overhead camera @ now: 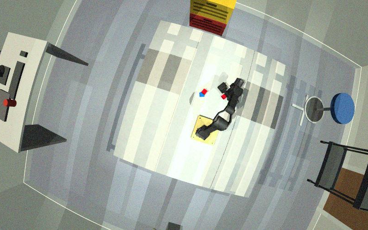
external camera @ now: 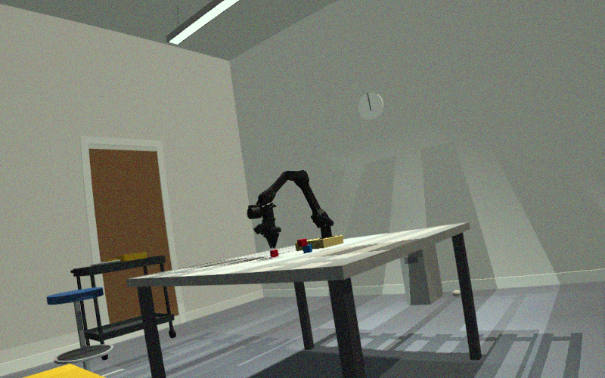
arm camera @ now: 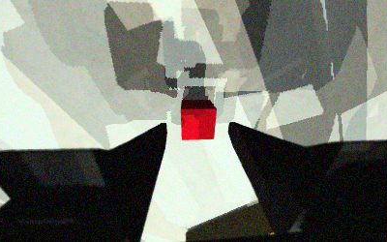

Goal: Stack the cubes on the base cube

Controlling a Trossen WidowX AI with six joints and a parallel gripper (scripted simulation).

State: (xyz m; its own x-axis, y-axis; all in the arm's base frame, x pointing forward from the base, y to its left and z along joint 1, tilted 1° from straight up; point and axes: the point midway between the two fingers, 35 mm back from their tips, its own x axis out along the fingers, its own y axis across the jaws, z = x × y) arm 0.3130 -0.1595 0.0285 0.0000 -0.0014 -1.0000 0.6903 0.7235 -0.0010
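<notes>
My gripper tip is 10 mm past the blue base cube, 180 mm to the right of it and 30 mm above it.
</notes>
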